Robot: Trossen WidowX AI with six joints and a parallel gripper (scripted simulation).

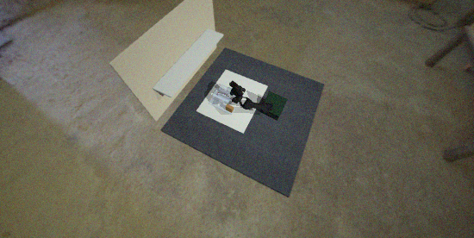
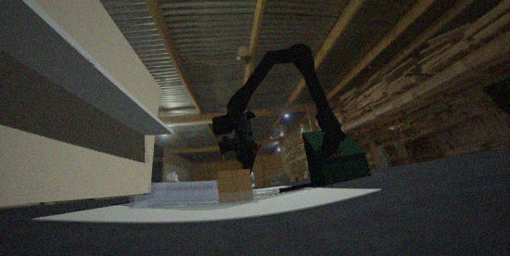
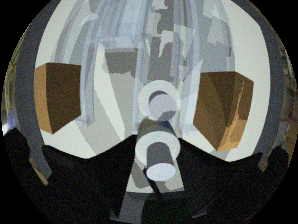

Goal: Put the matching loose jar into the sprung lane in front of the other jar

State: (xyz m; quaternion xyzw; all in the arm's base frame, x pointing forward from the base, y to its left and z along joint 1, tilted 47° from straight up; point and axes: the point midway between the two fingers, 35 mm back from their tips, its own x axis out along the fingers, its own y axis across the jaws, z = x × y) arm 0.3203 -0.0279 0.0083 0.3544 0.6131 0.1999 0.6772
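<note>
Now: the grey mat 70 mm ahead of my gripper tip, 40 mm to the right of it and 50 mm below it. From my gripper tip the other things lie so: clear pusher lane: 160 mm ahead, 30 mm below; then grey shelf: 520 mm ahead, 90 mm to the right, 310 mm above.
</note>
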